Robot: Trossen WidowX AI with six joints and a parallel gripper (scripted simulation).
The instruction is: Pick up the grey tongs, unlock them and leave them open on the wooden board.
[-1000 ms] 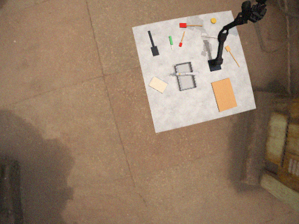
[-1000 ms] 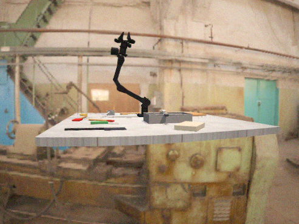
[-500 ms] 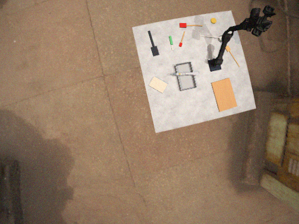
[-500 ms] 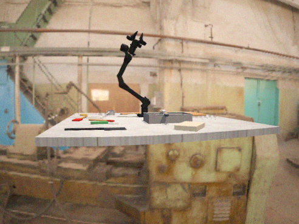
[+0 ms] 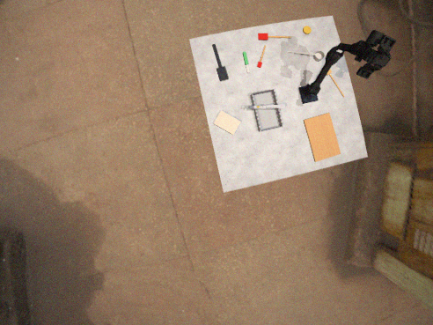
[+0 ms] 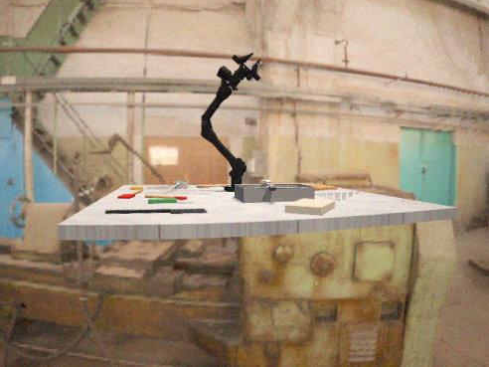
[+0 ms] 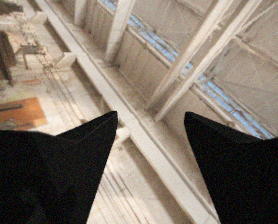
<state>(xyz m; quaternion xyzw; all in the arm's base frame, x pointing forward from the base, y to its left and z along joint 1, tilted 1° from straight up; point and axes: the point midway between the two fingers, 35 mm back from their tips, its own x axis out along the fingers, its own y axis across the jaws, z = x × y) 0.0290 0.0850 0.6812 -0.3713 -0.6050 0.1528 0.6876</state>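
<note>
Right now my gripper tip is 66 cm above the yellow mark, 40 cm short of it and 2 cm to the right of it. Also, from my gripper tip: wooden board: 72 cm below, 27 cm to the left, 15 cm behind; grey roasting tin: 70 cm below, 33 cm ahead, 4 cm to the left; cream block: 71 cm below, 64 cm ahead, 13 cm to the left.
</note>
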